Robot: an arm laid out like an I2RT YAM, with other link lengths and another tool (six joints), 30 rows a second.
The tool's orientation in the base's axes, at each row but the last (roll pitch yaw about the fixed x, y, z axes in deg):
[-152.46 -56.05 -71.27]
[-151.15 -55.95 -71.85]
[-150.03 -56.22 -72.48]
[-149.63 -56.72 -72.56]
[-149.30 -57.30 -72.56]
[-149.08 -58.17 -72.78]
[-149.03 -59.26 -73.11]
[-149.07 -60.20 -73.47]
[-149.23 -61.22 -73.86]
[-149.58 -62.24 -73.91]
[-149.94 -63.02 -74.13]
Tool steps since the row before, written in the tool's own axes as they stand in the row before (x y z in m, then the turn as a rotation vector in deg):
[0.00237 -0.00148 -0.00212 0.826 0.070 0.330]
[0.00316 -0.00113 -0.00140 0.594 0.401 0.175]
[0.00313 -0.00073 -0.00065 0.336 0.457 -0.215]
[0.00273 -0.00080 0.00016 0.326 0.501 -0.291]
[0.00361 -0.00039 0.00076 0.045 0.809 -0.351]
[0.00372 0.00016 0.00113 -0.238 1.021 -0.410]
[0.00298 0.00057 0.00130 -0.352 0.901 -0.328]
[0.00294 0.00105 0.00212 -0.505 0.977 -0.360]
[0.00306 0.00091 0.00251 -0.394 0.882 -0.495]
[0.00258 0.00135 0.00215 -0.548 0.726 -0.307]
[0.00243 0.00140 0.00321 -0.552 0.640 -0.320]
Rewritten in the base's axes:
[0.00006 0.00087 0.00340 0.320 -0.663 0.504]
[0.00039 -0.00019 0.00361 -0.060 -0.672 0.298]
[0.00059 -0.00083 0.00312 -0.413 -0.363 0.256]
[0.00112 -0.00099 0.00243 -0.499 -0.346 0.271]
[0.00139 -0.00201 0.00279 -0.799 -0.375 -0.022]
[0.00127 -0.00260 0.00261 -1.032 -0.342 -0.293]
[0.00097 -0.00256 0.00184 -0.907 -0.251 -0.396]
[0.00118 -0.00331 0.00138 -1.004 -0.211 -0.534]
[0.00153 -0.00348 0.00142 -1.018 -0.121 -0.358]
[0.00088 -0.00333 0.00110 -0.796 -0.059 -0.533]
[0.00153 -0.00393 0.00059 -0.745 0.008 -0.512]

